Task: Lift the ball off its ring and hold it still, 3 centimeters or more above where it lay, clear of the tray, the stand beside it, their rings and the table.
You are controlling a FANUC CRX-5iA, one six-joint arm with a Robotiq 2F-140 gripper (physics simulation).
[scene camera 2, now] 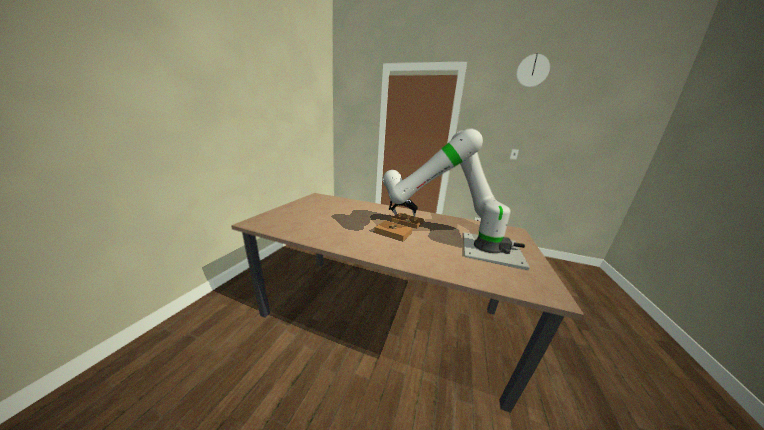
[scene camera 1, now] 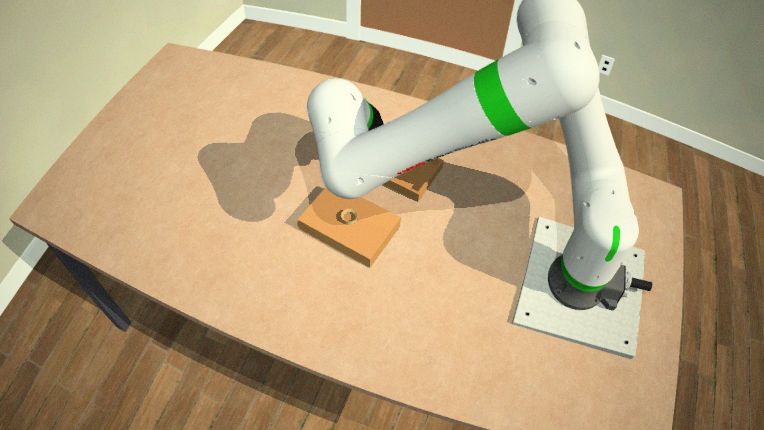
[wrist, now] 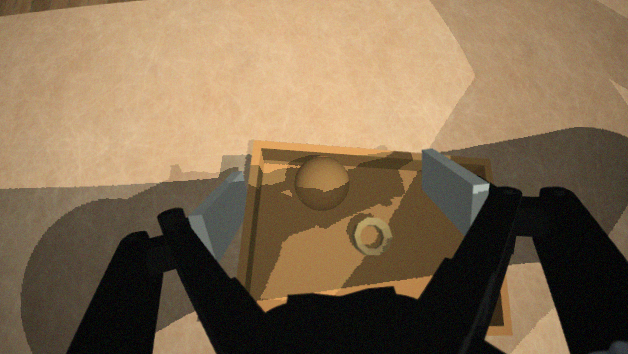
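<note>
The brown ball lies inside the wooden tray, off its ring and near the tray's upper wall in the wrist view. Its pale ring lies empty on the tray floor, below and right of the ball there. My gripper is open and empty over the tray. In the wrist view the left pad is beside the left wall, the right pad shows over the tray's right part, and the ball shows between them, nearer the left. Fingertip height is unclear. In scene camera 1 the arm hides the ball and fingers.
The wooden stand is beside the tray on the table, with an empty ring on top. My forearm reaches over the tray from the robot's base plate.
</note>
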